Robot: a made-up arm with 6 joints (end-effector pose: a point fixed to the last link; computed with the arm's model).
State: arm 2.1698 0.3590 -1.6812 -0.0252 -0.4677 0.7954
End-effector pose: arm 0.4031 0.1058 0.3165 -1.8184 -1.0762 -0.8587
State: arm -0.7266 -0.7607 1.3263 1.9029 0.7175 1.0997
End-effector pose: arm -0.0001 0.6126 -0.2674 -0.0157 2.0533 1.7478
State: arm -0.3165 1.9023 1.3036 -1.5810 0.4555 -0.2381
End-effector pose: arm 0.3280 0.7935 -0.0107 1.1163 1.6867 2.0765
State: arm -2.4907 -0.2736 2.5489 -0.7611 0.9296 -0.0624
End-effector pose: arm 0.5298 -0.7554 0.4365 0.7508 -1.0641 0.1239
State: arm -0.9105 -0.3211 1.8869 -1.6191 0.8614 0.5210
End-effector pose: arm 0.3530 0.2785 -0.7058 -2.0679 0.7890 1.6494
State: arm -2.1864 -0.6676 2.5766 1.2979 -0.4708 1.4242
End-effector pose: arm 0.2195 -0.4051 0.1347 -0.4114 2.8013 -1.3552
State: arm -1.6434 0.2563 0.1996 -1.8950 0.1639 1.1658
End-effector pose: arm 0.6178 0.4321 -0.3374 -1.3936 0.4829 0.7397
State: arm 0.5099 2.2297 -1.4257 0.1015 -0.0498 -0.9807
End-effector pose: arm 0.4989 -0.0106 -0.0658 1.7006 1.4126 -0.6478
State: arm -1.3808 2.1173 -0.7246 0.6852 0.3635 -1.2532
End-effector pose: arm 0.6583 -0.2792 0.1938 -0.0820 1.3087 -1.2946
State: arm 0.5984 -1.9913 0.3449 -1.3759 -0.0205 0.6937
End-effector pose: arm -0.0404 0.3664 0.4137 -0.3993 -1.9968 -0.4113
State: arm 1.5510 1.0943 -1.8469 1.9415 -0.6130 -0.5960
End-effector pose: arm 0.3300 -0.0709 0.3084 -0.5743 -1.9805 0.4669
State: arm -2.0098 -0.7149 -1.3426 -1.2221 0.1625 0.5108
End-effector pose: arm 0.3283 0.4049 0.3204 -0.3440 -0.1054 1.5362
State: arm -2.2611 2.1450 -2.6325 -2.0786 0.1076 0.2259
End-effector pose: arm 0.3301 0.4091 0.2552 -1.6171 -1.1959 0.0861
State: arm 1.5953 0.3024 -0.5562 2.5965 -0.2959 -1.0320
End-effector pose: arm 0.2688 -0.1641 0.1996 1.8632 2.1578 -0.8446
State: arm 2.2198 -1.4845 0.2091 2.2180 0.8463 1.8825
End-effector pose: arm -0.2809 -0.0739 0.4796 0.3763 -2.1986 0.7772
